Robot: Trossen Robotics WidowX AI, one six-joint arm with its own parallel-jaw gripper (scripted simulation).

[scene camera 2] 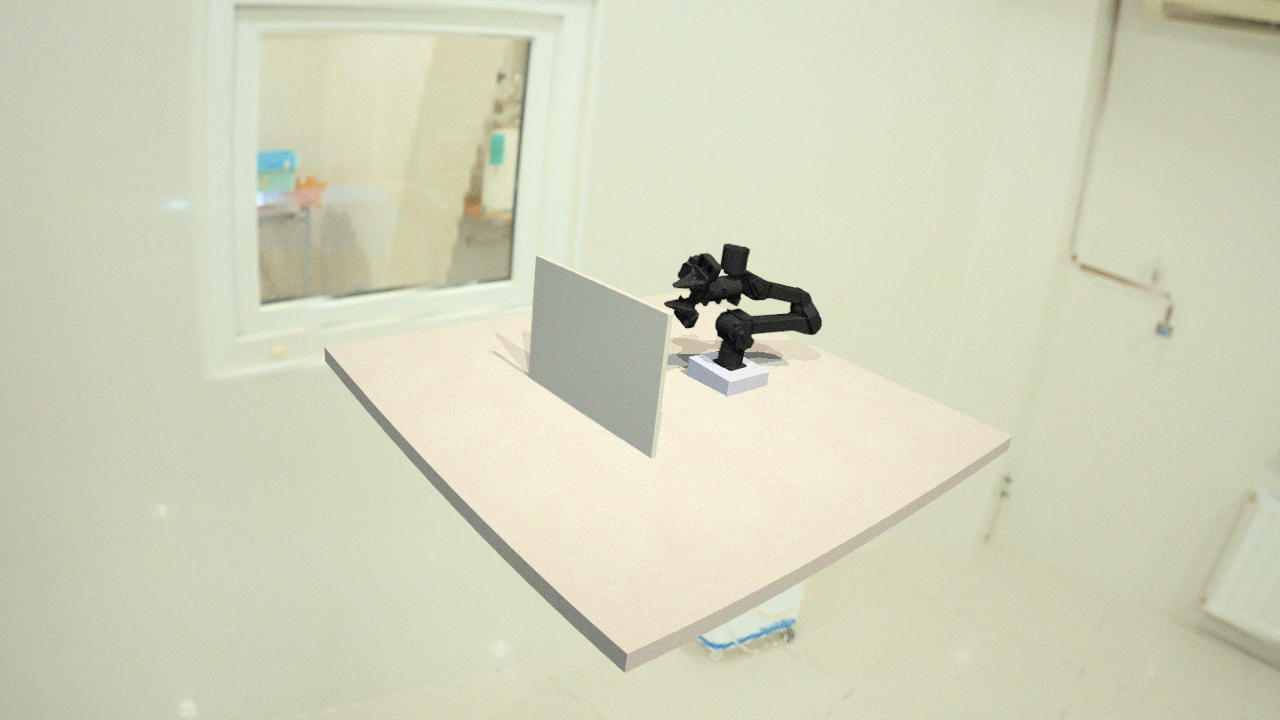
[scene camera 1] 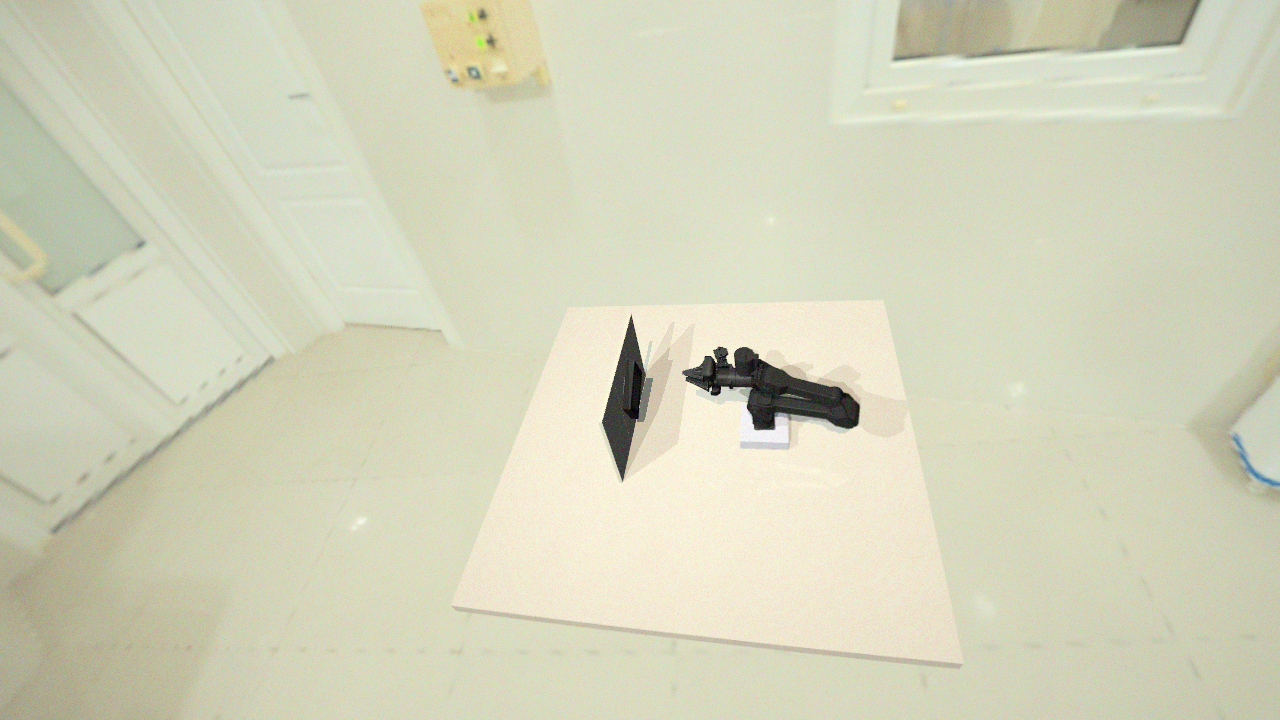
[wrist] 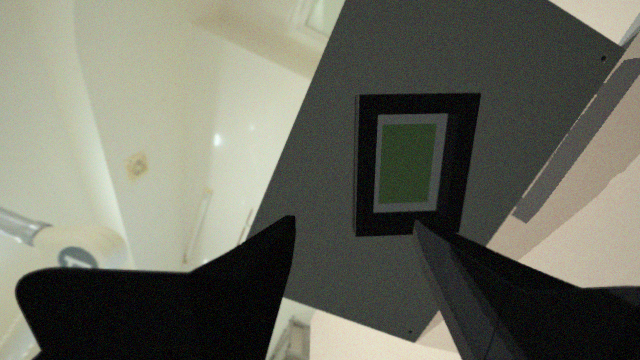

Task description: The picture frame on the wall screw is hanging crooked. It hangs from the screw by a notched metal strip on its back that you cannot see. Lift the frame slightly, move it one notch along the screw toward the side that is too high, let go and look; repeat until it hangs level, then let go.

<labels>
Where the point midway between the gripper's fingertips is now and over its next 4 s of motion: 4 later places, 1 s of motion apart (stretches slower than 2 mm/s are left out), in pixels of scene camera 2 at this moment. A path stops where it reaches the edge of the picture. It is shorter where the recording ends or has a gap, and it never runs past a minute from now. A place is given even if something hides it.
The gripper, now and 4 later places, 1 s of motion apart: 669,295; 647,313; 618,321; 608,322; 602,323
</labels>
